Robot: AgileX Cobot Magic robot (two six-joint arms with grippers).
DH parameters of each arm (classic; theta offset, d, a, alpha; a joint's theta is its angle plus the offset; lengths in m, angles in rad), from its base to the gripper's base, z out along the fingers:
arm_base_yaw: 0 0.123 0 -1.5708
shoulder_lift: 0.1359 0 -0.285 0
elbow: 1.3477 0 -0.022 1.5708
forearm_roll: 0 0.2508 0 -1.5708
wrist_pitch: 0 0 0.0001 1.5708
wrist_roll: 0 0.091 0 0
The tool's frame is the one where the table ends.
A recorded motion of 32 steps. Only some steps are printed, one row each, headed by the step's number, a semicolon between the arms.
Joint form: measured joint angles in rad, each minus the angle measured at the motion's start. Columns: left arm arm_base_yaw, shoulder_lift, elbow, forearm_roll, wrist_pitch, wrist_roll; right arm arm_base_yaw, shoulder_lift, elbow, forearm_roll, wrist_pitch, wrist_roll.
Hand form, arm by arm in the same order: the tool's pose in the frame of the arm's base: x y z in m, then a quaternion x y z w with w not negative. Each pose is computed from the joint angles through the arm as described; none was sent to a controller.
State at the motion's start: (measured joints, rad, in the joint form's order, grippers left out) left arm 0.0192 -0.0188 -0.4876 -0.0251 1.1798 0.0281; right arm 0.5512 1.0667 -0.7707 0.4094 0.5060 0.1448
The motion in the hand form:
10: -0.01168 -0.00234 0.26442 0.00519 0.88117 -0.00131 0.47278; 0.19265 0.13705 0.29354 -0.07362 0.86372 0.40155 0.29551
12: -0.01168 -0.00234 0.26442 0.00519 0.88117 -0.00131 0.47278; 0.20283 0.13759 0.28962 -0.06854 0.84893 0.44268 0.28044
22: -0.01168 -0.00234 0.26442 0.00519 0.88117 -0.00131 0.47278; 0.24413 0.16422 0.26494 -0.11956 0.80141 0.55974 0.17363
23: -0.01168 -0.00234 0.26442 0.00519 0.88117 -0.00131 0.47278; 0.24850 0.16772 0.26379 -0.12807 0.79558 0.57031 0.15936
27: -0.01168 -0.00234 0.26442 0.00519 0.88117 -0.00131 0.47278; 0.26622 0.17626 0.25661 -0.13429 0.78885 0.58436 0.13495
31: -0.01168 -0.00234 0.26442 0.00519 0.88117 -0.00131 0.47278; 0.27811 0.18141 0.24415 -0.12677 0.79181 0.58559 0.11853
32: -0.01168 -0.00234 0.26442 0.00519 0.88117 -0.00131 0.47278; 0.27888 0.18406 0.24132 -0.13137 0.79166 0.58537 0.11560
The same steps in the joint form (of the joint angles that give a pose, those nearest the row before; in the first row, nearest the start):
10: 0.0000 0.0000 0.0000 0.0000 0.0000 0.0000; -0.1192 0.0909 0.0194 0.6782 0.0675 -0.6303
12: 0.0000 0.0000 0.0000 0.0000 0.0000 0.0000; -0.1728 0.1412 0.0194 0.8678 0.1458 -0.7951
22: 0.0000 0.0000 0.0000 0.0000 0.0000 0.0000; -0.2226 0.4371 -0.0888 1.1219 0.4959 -1.0605
23: 0.0000 0.0000 0.0000 0.0000 0.0000 0.0000; -0.2227 0.4689 -0.1131 1.1218 0.5363 -1.0623
27: 0.0000 0.0000 0.0000 0.0000 0.0000 0.0000; -0.2227 0.5622 -0.1842 1.1241 0.5902 -1.0621
31: 0.0000 0.0000 0.0000 0.0000 0.0000 0.0000; -0.2205 0.6296 -0.2168 1.1279 0.5986 -1.0621
32: 0.0000 0.0000 0.0000 0.0000 0.0000 0.0000; -0.2138 0.6423 -0.2215 1.1279 0.6003 -1.0711

